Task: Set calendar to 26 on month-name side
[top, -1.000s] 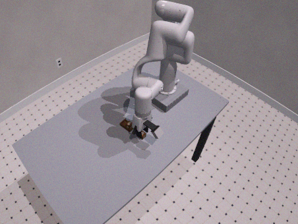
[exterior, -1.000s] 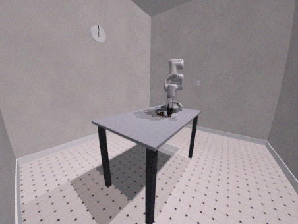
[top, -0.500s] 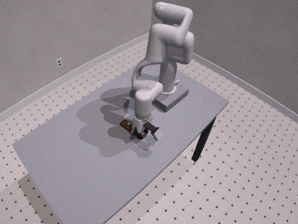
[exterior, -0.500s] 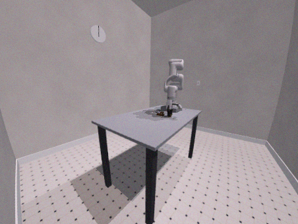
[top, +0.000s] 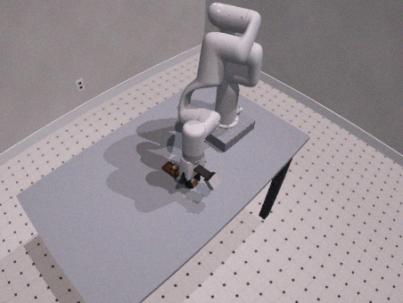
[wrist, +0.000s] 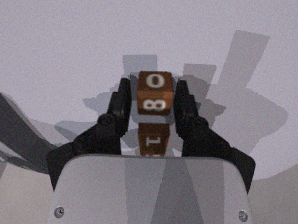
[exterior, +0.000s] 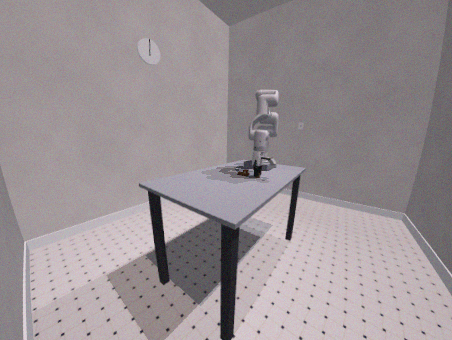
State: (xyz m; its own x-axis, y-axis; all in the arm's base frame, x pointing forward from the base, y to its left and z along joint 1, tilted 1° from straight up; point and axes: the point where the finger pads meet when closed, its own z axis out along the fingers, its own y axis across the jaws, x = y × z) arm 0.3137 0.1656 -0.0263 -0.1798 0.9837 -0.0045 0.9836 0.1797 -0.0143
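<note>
The brown cube lies 20 mm below my hand. Also, from my hand: brown wooden tray: 100 mm to the right, 20 mm below, 20 mm ahead.
</note>
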